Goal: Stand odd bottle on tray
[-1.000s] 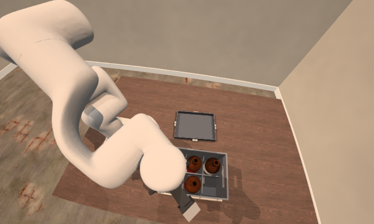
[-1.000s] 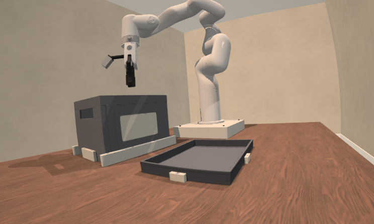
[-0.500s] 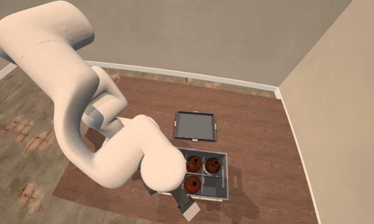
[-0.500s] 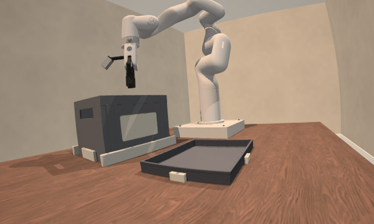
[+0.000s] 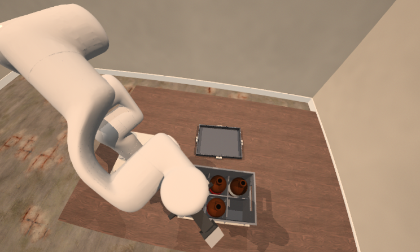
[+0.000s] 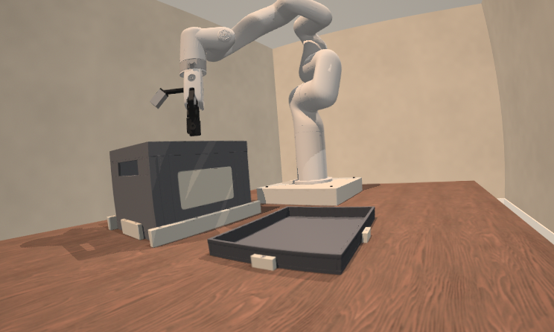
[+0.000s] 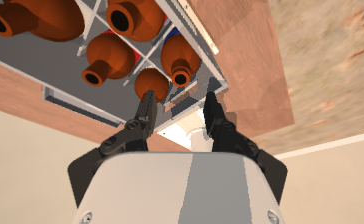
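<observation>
My gripper is now 140 mm above the dark grey crate, 100 mm short of it and 30 mm to the right of it. From my hand the other things lie so: dark tray 320 mm to the left, 210 mm below, 140 mm ahead; then brown bottle 140 mm below, 100 mm ahead, 70 mm to the left.
</observation>
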